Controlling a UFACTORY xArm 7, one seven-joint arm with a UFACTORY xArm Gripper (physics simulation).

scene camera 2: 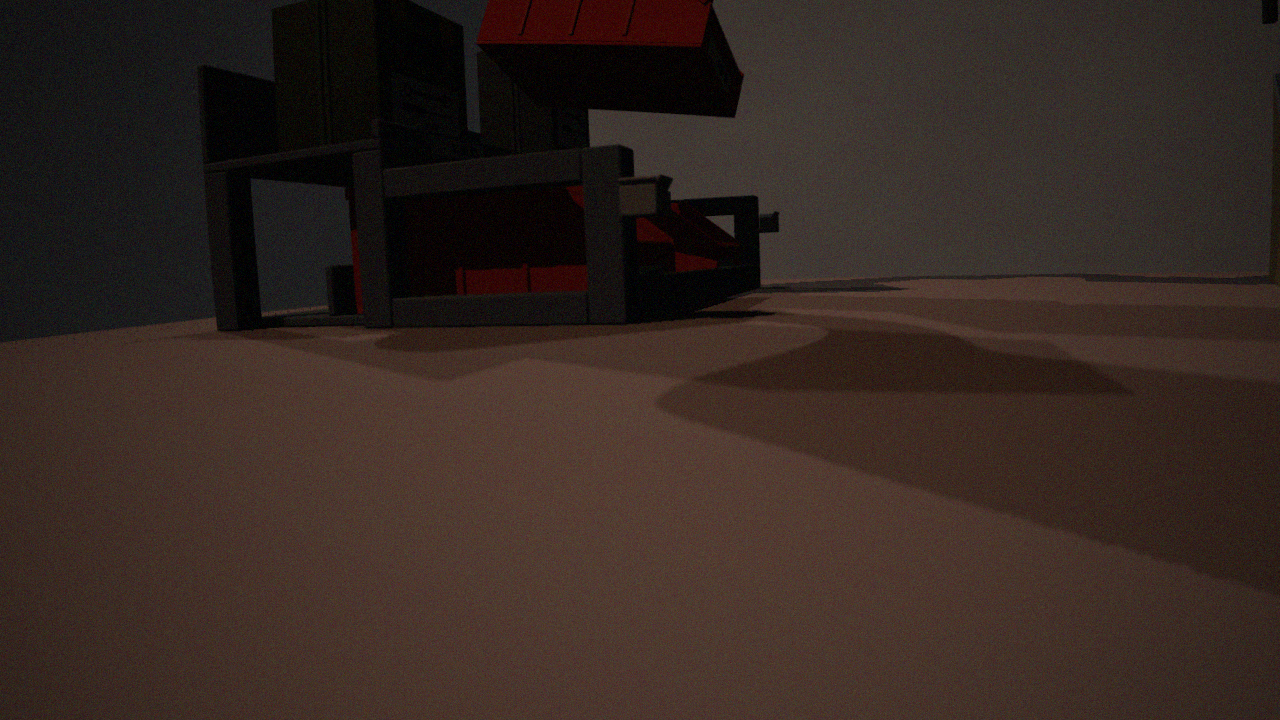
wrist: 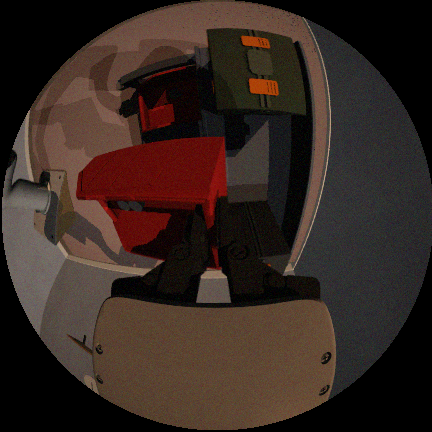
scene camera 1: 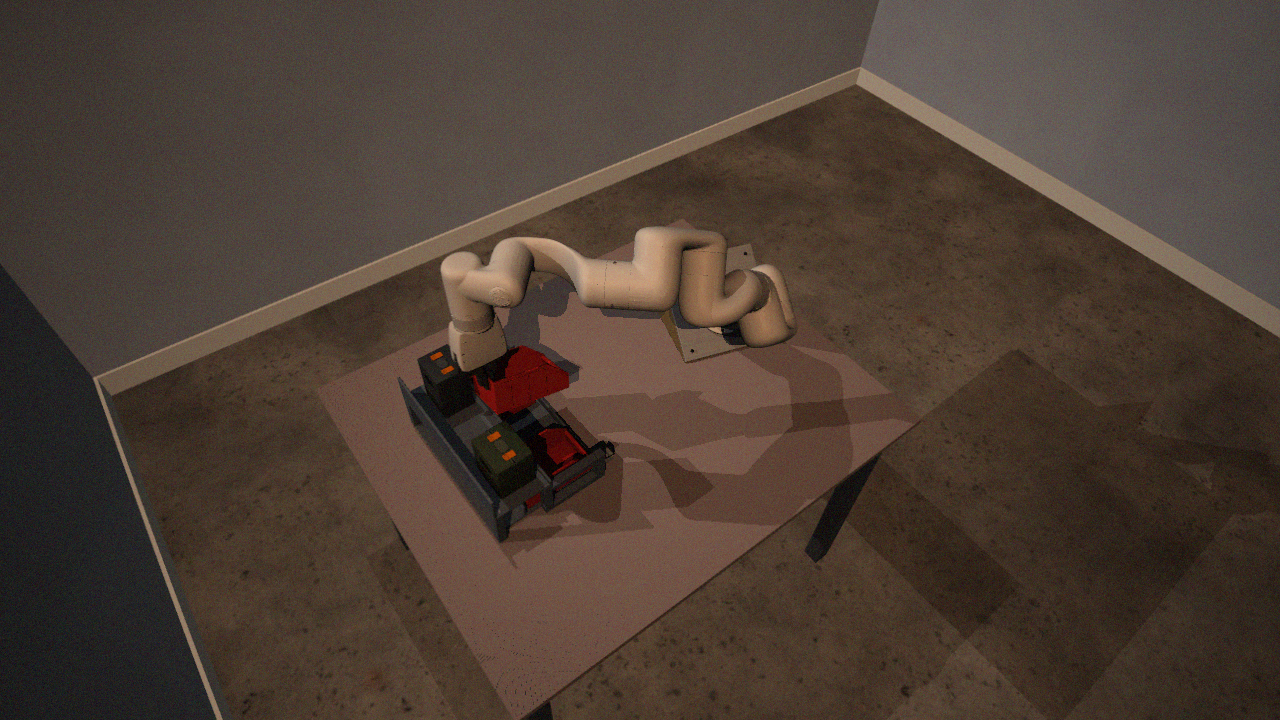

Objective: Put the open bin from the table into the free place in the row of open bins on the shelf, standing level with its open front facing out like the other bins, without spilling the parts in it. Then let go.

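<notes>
The red open bin hangs above the front part of the shelf, higher than its top rails. It looks slightly tilted, and its open front faces the robot's base side. Grey round parts show inside it. My gripper is shut on the bin's rear wall; its fingers do not show in scene camera 2. One red shelf bin stands at the near end of the row. The held bin covers the far part of the row, and the free place is largely hidden.
An olive case and a dark case stand on the shelf's upper rear level, the dark one close beside my fingers. The shelf's back board rises behind them.
</notes>
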